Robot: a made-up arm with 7 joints.
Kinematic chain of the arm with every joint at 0, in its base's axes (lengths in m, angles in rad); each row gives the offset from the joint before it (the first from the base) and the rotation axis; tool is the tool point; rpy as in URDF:
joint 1: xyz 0 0 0 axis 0.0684 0.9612 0.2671
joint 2: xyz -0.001 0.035 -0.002 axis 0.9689 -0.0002 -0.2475
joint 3: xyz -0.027 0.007 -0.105 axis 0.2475 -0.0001 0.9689
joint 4: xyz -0.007 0 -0.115 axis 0.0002 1 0
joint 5: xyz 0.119 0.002 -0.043 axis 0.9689 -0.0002 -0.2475
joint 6: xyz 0.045 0 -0.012 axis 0.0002 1 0
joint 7: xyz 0.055 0 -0.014 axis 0.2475 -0.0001 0.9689
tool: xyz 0 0 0 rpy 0 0.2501 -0.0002
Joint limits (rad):
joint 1: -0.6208..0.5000
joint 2: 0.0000..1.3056
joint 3: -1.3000..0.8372
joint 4: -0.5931..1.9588
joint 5: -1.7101..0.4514
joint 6: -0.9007..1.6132
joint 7: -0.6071..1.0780
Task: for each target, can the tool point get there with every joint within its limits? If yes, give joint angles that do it. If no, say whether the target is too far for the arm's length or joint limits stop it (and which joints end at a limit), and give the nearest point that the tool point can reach.
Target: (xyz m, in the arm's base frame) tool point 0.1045 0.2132 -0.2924
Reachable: yes | joints 0.1145 0.8599 -0.1660 0.0914 -0.8903 1.0602 -0.1824
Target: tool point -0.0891 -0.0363 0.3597
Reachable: no: joint limits stop it (at a limit: joint 1, joint 2, joint 3, joint 4) | nearest point 0.0775 0.1516 0.1628 | short by 0.319 m
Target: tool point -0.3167 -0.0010 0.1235
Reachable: no: joint limits stop it (at a limit: joint 1, joint 4, joint 6) | nearest point -0.3226 0.0385 -0.1881 | short by 0.314 m
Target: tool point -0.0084 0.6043 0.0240
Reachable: no: too far | nearest point -0.0182 0.4780 -0.0160 | short by 0.133 m
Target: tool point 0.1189 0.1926 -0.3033
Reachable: yes | joints 0.0725 0.9246 -0.5587 0.2506 -0.7149 -0.4274 0.0070
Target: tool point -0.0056 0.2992 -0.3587
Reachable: yes | joints -0.1966 0.6458 -0.9231 1.7024 0.2260 -0.5057 0.8718
